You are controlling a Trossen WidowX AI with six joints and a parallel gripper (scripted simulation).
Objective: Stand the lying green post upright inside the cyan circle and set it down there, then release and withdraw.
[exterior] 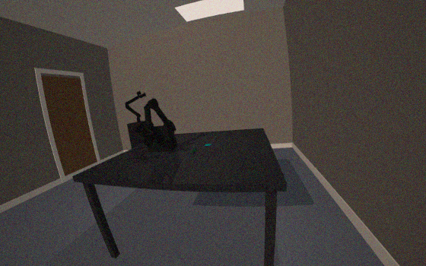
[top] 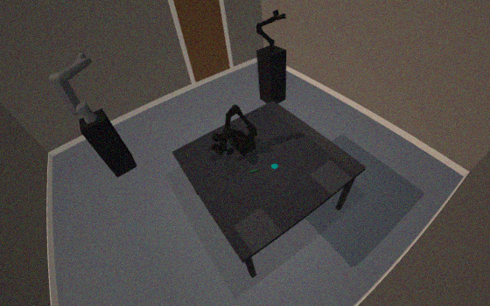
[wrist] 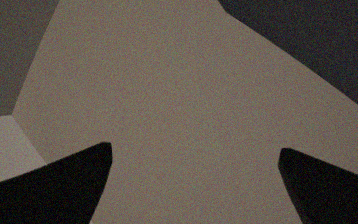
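Now: gripper tip 180 mm short of the green post, 170 mm to the right of it and 170 mm above it. Round my gripper tip: cyan circle: 250 mm ahead, 350 mm to the left, 180 mm below.
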